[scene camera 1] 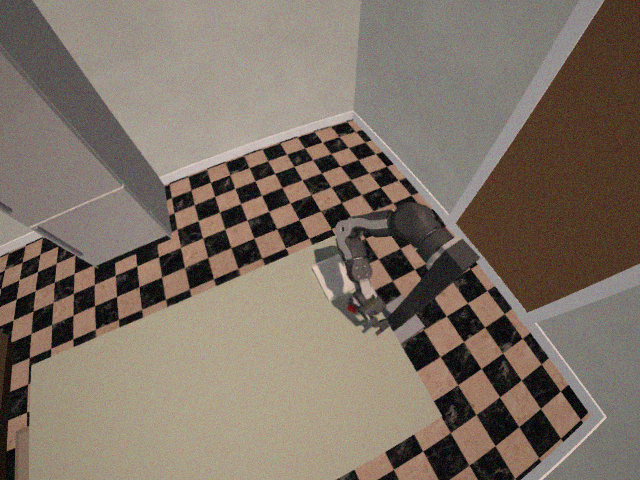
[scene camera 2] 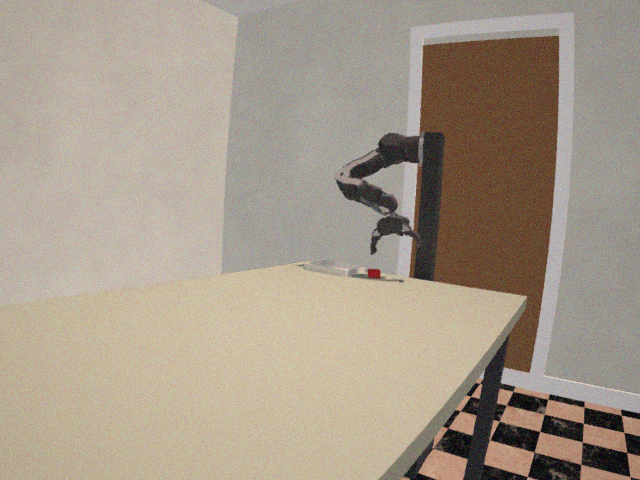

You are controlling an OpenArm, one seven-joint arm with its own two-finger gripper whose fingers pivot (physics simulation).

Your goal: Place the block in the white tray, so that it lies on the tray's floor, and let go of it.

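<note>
The small red block (scene camera 1: 351, 308) (scene camera 2: 373, 273) rests on the cream table, just beside the near end of the white tray and outside it. The white tray (scene camera 1: 324, 284) (scene camera 2: 341, 271) lies flat near the table's far edge, partly under the arm and its shadow in scene camera 1. My gripper (scene camera 1: 372, 321) (scene camera 2: 395, 249) is open and empty, with its fingers pointing down and spread wide. It hangs above the table, higher than the block. In scene camera 2 the block shows below the left finger. The tray's floor is partly hidden by the arm in scene camera 1.
The cream table (scene camera 1: 206, 372) (scene camera 2: 232, 361) reaches away from the arm's base. The arm's dark post (scene camera 1: 429, 289) (scene camera 2: 430, 206) stands at the table's edge. A tall grey cabinet (scene camera 1: 118, 222) and a brown door (scene camera 1: 568, 170) (scene camera 2: 491, 155) stand off the table.
</note>
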